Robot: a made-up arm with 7 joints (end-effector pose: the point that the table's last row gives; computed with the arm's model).
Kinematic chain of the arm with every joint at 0, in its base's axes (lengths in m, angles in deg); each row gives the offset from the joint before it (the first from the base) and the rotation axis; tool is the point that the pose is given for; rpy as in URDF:
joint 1: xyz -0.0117 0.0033 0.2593 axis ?
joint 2: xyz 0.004 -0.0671 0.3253 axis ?
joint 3: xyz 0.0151 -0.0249 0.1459 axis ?
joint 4: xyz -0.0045 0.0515 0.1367 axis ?
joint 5: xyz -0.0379 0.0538 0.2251 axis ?
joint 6: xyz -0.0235 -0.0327 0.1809 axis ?
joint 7: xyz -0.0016 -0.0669 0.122 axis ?
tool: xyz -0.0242 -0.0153 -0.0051 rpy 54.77 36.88 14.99
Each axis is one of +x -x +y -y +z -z.
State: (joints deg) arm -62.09 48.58 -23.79 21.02 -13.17 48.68 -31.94
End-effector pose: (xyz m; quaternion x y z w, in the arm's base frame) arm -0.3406 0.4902 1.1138 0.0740 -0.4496 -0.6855 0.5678
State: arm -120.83 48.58 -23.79 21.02 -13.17 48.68 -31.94
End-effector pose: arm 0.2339 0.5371 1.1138 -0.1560 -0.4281 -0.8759 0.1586
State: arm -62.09 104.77 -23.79 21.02 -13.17 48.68 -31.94
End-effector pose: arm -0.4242 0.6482 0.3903 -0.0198 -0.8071 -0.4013 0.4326
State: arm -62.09 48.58 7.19 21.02 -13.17 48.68 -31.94
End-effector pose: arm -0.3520 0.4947 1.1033 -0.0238 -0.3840 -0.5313 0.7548
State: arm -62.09 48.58 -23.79 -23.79 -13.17 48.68 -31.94
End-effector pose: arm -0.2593 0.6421 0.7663 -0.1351 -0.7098 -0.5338 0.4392
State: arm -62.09 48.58 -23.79 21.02 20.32 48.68 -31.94
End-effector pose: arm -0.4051 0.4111 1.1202 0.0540 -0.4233 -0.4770 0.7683
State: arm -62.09 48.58 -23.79 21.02 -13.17 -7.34 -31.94
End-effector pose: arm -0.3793 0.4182 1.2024 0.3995 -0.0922 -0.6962 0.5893
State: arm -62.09 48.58 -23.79 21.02 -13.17 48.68 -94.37
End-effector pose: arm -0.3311 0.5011 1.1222 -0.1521 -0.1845 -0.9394 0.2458
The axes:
joint 1: +z
joint 2: -y
joint 3: +z
joint 4: +y
joint 5: +z
joint 6: -y
joint 7: +x

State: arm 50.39 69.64 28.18 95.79 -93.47 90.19 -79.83
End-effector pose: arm -0.4390 0.0040 0.9304 -0.3270 -0.6530 -0.4278 0.5327
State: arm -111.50 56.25 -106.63 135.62 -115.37 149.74 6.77
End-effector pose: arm -0.3871 0.2048 0.7806 0.2609 -0.0966 -0.9039 0.3248
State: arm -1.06 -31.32 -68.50 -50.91 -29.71 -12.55 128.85
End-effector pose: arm 0.1745 0.3643 1.1019 0.7216 -0.4250 0.2914 0.4624
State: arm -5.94 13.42 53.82 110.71 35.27 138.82 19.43
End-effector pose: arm 0.1638 0.1120 0.8376 0.6097 0.2668 0.4269 0.6123
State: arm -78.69 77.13 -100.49 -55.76 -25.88 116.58 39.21
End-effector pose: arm 0.2042 0.3283 0.7918 0.8272 0.3003 0.4688 0.0759
